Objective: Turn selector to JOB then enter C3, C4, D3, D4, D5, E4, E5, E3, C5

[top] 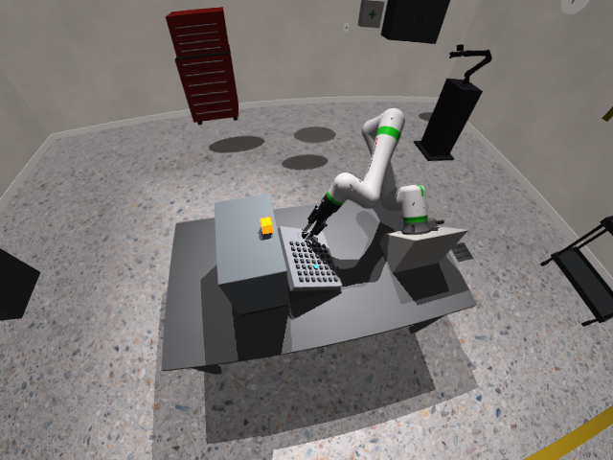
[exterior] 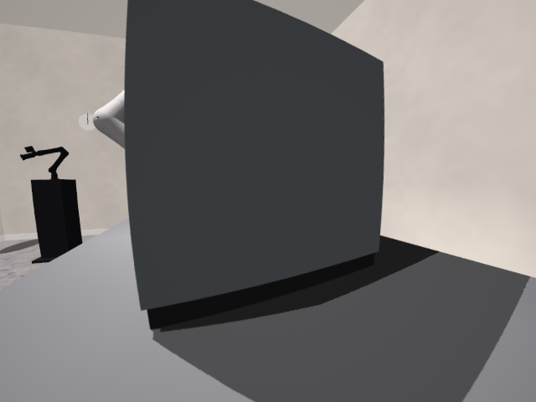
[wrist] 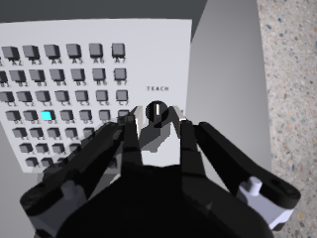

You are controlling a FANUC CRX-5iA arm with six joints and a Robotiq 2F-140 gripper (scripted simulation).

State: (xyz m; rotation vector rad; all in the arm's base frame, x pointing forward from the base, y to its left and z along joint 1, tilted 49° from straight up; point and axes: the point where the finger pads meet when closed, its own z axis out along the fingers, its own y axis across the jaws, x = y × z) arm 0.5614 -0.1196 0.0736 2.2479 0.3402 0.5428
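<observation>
Right now the black selector knob is 2 cm ahead of my hand and 2 cm below it. Also, from my hand: key (19 cm to the left, 3 cm below); white keypad panel (3 cm ahead, 11 cm to the left, 7 cm below).
</observation>
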